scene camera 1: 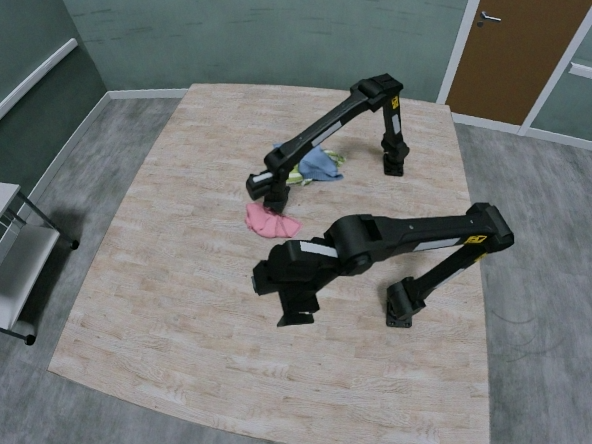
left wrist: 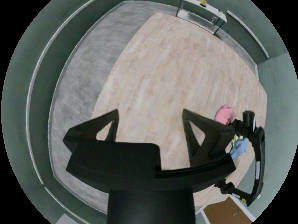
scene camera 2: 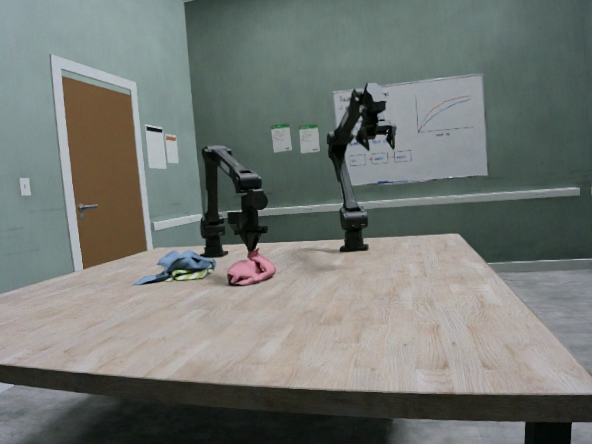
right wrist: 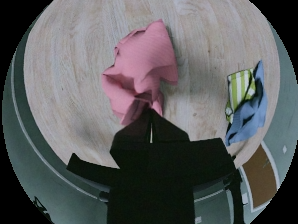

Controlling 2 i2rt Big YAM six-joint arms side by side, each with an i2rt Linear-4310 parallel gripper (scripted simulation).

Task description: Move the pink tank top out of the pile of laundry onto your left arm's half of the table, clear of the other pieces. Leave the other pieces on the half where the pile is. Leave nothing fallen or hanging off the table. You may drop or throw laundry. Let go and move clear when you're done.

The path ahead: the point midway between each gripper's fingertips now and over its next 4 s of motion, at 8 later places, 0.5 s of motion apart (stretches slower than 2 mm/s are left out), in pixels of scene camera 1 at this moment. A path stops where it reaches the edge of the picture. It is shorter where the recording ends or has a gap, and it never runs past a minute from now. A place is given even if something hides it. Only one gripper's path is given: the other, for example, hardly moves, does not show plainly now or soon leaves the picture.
My left gripper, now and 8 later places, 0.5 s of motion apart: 274,306; 263,301; 248,286; 247,270; 256,258; 258,258; 262,256; 262,260; 263,263
